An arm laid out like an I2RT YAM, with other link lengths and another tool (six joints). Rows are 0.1 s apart.
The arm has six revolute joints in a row. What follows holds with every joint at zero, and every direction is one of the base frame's. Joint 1 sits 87.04 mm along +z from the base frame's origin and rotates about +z. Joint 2 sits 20.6 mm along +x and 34.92 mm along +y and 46.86 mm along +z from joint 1 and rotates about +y. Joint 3 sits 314.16 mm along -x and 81.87 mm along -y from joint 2 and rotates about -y. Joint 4 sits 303.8 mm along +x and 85.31 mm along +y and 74.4 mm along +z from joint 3 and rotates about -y. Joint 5 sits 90.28 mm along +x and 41.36 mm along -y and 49.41 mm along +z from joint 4 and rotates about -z. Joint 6 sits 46.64 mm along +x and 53.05 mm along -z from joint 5 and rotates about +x. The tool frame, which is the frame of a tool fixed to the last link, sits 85 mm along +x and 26 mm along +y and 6 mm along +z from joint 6; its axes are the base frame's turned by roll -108.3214, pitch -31.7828 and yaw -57.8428 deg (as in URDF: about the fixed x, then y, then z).
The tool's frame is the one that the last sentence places.
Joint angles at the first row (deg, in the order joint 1, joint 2, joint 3, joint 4, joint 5, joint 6):
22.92 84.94 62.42 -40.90 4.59 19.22
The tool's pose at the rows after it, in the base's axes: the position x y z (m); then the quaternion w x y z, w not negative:
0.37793 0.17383 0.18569 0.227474 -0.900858 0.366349 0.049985
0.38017 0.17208 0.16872 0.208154 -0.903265 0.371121 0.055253
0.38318 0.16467 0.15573 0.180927 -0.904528 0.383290 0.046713
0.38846 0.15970 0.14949 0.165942 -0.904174 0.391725 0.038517
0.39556 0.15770 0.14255 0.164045 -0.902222 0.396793 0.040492
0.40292 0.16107 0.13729 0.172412 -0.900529 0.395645 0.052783
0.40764 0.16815 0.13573 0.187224 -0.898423 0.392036 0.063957
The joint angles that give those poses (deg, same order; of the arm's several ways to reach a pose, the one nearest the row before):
22.94 87.88 62.53 -40.51 3.07 17.97
22.94 90.01 62.14 -40.04 4.18 17.66
22.81 91.59 61.91 -40.02 7.21 17.67
22.52 92.86 62.27 -39.86 9.14 17.71
21.88 94.52 62.83 -39.15 9.06 17.66
21.36 96.43 63.96 -38.63 7.22 17.49
21.36 97.59 64.81 -37.98 5.09 17.79

